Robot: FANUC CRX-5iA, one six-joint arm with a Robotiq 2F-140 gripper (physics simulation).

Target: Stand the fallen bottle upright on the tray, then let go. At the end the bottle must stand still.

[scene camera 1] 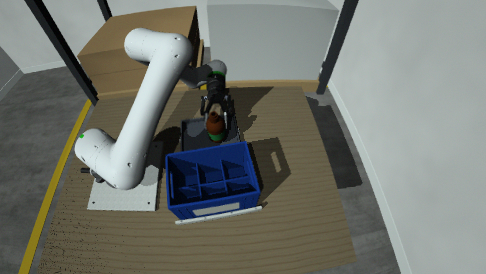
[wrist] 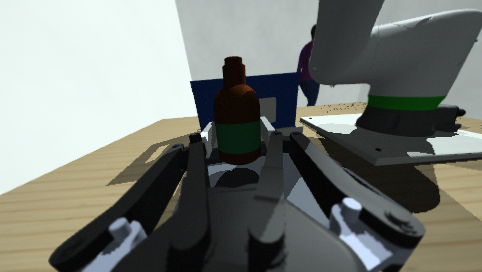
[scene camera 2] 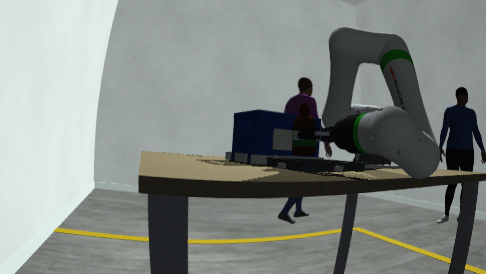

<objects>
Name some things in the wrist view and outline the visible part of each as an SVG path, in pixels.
My gripper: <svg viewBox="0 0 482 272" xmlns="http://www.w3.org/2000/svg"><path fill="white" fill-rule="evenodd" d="M426 229L415 216L359 184L303 133L291 132L290 136L283 136L283 133L278 132L264 116L260 117L262 138L267 147L267 153L258 183L246 184L236 188L210 187L206 158L210 157L217 136L215 122L209 122L201 134L193 133L189 135L189 146L184 147L182 143L171 146L113 206L57 247L51 254L48 262L58 272L399 272L425 235ZM183 177L177 211L154 230ZM283 153L289 153L316 202L329 220L331 230L284 197Z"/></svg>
A shallow dark tray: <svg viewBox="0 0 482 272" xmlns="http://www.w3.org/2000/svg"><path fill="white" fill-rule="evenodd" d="M328 155L359 184L412 214ZM283 153L284 197L332 231L329 226L329 220L316 202L289 153ZM266 145L261 144L261 156L254 162L246 165L227 164L219 158L218 150L212 150L210 157L206 158L210 187L236 188L246 184L258 183L261 168L264 166L266 158Z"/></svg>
A blue divided crate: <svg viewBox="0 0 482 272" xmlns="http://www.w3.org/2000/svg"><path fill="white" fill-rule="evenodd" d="M223 78L190 81L201 132L209 122L215 122L213 102L218 91L224 87ZM300 72L246 76L246 85L251 87L259 98L260 117L265 116L275 129L295 126Z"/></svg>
A brown bottle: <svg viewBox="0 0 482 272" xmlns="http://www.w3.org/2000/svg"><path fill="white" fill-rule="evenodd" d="M231 56L224 59L225 65L222 66L224 87L218 91L213 102L219 158L222 161L231 165L246 165L254 162L261 156L260 102L255 91L246 85L245 65L242 64L242 58Z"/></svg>
</objects>
